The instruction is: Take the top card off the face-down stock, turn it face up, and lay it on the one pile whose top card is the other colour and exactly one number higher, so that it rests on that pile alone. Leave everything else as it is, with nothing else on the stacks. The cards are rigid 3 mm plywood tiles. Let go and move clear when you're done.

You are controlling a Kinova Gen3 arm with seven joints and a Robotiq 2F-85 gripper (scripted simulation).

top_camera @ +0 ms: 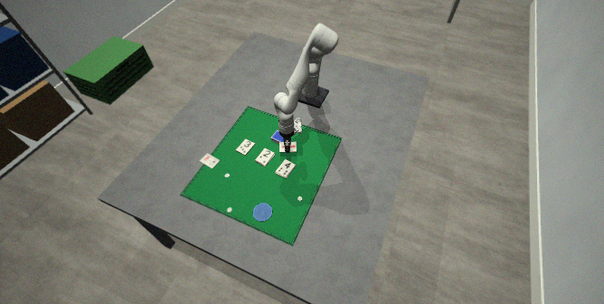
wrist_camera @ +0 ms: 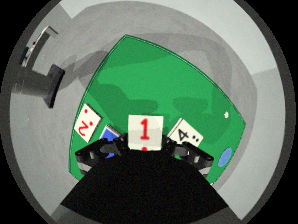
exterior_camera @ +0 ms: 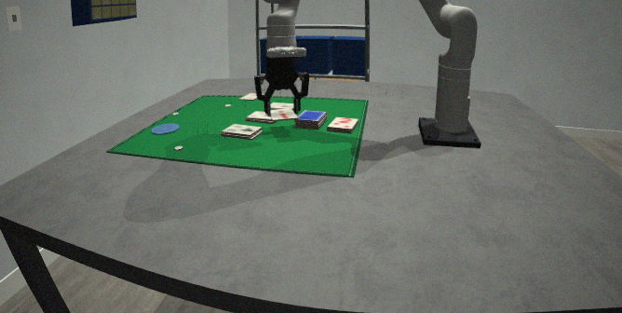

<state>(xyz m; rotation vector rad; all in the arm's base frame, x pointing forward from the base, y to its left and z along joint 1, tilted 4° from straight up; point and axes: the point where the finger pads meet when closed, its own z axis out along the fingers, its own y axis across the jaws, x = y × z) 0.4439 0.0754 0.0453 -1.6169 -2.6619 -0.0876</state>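
Right now the green mat is 12 cm ahead of my hand, 7 cm to the right of it and 7 cm below it.
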